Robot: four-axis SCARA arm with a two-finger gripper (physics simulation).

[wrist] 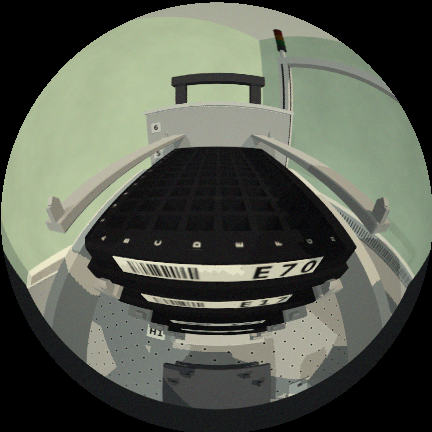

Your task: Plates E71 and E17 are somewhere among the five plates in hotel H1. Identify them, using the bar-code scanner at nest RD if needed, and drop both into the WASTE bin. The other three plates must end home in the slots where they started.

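Places are measured from the arm's base along level axes (x ahead, y left, z up), in metres.
Pixels of known places: gripper, fingertip midpoint: (216,176).
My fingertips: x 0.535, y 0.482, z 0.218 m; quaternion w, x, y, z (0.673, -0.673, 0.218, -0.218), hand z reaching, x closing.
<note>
Behind a point stands the place of what it marks.
Black plate E70 (288,270) lies large in front of the camera, letters along its front edge, in the hotel H1 (218,121) {y 0.513, x 0.560, z 0.260 m}. My gripper (216,176) {y 0.482, x 0.535, z 0.218 m} is shut on plate E70, its grey fingers along the plate's left and right sides; the plate partly hides them. Plate E17 (215,302) {y 0.412, x 0.484, z 0.214 m} lies directly below. Two more label strips (217,322) {y 0.412, x 0.485, z 0.179 m} (218,330) {y 0.411, x 0.486, z 0.148 m} show lower down, too foreshortened to read. The dark nest RD (216,387) {y 0.353, x 0.442, z 0.073 m} is at the bottom of the view. The WASTE bin does not show.
Empty upper shelf rails (117,180) (325,177) of the hotel reach forward on both sides, above plate E70. A dark handle (218,78) {y 0.520, x 0.566, z 0.310 m} tops the hotel. The perforated table (120,345) {y 0.469, x 0.328, z 0.013 m} lies below, with the H1 label (155,332) {y 0.473, x 0.408, z 0.013 m}. A signal light (279,41) {y 0.697, x 1.007, z 0.735 m} stands at the back right.
</note>
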